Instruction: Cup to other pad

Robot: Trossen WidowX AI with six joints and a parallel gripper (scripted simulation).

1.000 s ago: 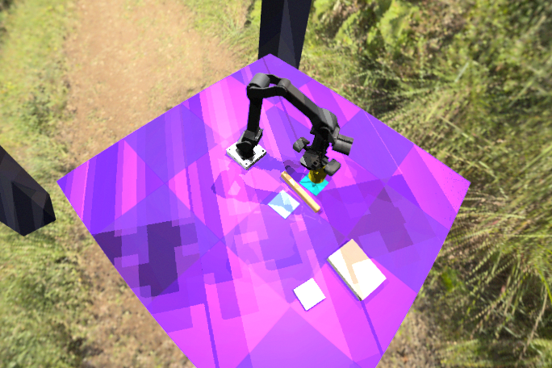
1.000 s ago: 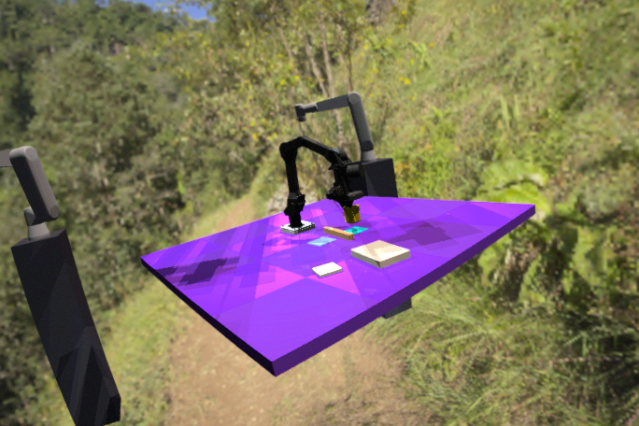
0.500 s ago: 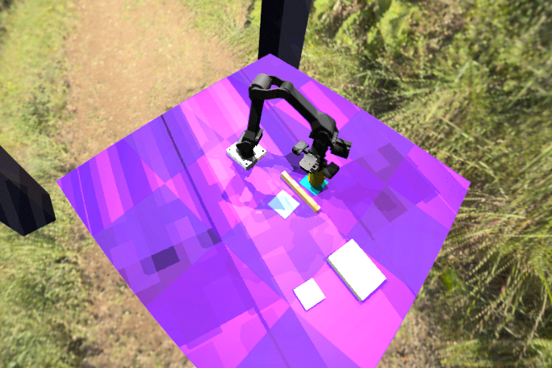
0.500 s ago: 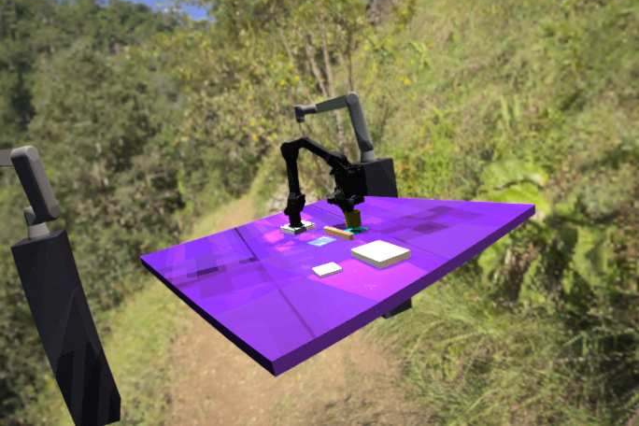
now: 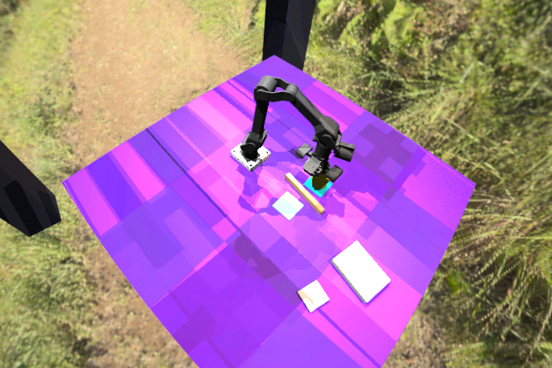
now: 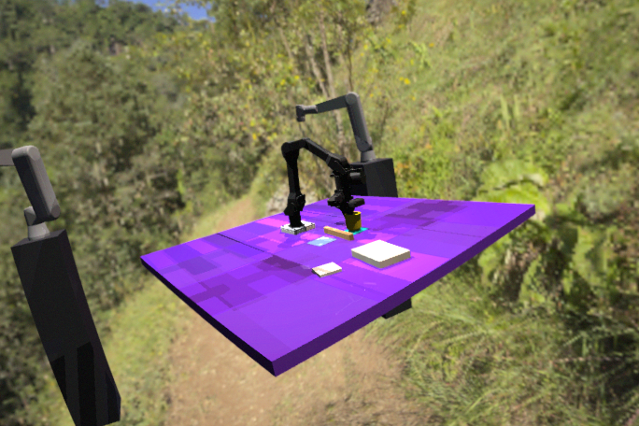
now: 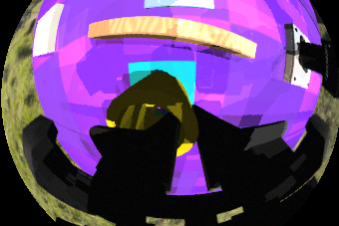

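The yellow cup lies 2 cm ahead of my gripper tip and 1 cm to the left of it. Also, from my gripper tip: tan wooden bar: 8 cm to the right, 4 cm below, 3 cm ahead; cyan pad: 5 cm below, 3 cm ahead; light blue pad: 16 cm to the right, 5 cm below, 4 cm ahead.
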